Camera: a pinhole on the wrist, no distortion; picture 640 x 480 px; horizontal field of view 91.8 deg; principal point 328.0 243.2 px. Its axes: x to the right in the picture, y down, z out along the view. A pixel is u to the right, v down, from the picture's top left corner.
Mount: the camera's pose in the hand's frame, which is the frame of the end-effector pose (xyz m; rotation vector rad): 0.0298 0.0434 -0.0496 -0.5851 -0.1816 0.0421
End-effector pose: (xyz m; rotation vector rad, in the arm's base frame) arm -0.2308 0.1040 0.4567 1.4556 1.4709 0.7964
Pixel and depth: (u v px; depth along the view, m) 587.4 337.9 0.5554
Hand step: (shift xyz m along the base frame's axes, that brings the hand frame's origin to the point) 0.6010 0.3811 0.2690
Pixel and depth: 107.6 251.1 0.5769
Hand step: 0.4116 -0.4864 0.2359
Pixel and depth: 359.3 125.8 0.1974
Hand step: 0.1802 -0.0006 0.0183
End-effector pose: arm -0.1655 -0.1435 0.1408 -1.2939 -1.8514 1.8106
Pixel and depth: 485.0 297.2 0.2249
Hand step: -0.0650 -0.0506 -0.2535
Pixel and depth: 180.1 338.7 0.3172
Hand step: 0.1244 -0.2619 -0.2118
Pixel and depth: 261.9 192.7 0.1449
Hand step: 0.0022 -0.0882 -0.0943
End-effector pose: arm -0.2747 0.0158 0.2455 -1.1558 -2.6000 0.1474
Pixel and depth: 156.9 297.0 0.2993
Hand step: 0.2425 0.0235 -0.2243
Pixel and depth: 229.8 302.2 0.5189
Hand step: 0.3330 0.1055 -0.4127
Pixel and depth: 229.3 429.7 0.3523
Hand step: 0.3440 0.1677 -0.2145
